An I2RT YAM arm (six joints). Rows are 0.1 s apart.
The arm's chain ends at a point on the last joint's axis. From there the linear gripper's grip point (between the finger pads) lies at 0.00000 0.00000 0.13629 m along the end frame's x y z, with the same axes.
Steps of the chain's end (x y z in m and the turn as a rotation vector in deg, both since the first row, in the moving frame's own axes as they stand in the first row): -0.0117 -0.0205 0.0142 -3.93 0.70 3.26; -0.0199 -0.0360 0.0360 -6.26 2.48 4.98; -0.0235 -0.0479 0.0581 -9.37 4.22 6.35; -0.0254 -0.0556 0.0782 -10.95 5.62 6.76; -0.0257 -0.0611 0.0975 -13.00 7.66 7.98
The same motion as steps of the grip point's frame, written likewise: -0.0103 -0.0111 0.0139 -3.93 0.70 3.26; -0.0147 -0.0209 0.0351 -6.26 2.48 4.98; -0.0148 -0.0252 0.0559 -9.37 4.22 6.35; -0.0137 -0.0290 0.0751 -10.95 5.62 6.76; -0.0099 -0.0294 0.0928 -13.00 7.66 7.98
